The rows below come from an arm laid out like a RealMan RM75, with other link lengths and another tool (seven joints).
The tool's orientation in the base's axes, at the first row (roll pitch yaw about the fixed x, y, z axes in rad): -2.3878 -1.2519 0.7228
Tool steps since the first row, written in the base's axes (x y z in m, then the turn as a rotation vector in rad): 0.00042 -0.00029 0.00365 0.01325 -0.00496 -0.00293; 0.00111 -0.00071 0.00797 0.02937 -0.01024 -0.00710; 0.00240 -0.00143 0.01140 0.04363 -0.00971 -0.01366; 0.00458 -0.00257 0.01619 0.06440 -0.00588 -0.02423; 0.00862 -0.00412 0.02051 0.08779 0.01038 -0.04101; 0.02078 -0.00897 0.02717 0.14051 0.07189 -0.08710; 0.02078 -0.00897 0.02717 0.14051 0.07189 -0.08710; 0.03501 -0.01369 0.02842 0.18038 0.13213 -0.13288; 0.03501 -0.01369 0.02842 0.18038 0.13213 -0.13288; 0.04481 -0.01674 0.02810 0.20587 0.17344 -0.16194; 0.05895 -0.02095 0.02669 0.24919 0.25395 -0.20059; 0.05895 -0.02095 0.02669 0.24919 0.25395 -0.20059
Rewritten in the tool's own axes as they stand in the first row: 0.00350 -0.00034 -0.00109 -0.00070 0.01406 -0.00327; 0.00768 -0.00055 -0.00244 -0.00196 0.03120 -0.00637; 0.01109 0.00005 -0.00384 -0.00473 0.04637 -0.00341; 0.01592 0.00127 -0.00589 -0.00909 0.06833 0.00411; 0.02065 0.00444 -0.00812 -0.01615 0.09272 0.02529; 0.02883 0.01537 -0.01354 -0.03476 0.14654 0.09908; 0.02883 0.01537 -0.01354 -0.03476 0.14654 0.09908; 0.03238 0.02945 -0.01746 -0.05637 0.18798 0.17070; 0.03238 0.02945 -0.01746 -0.05637 0.18798 0.17070; 0.03375 0.03938 -0.01970 -0.06940 0.21410 0.21916; 0.03486 0.05388 -0.02253 -0.07922 0.25499 0.30907; 0.03486 0.05388 -0.02253 -0.07922 0.25499 0.30907
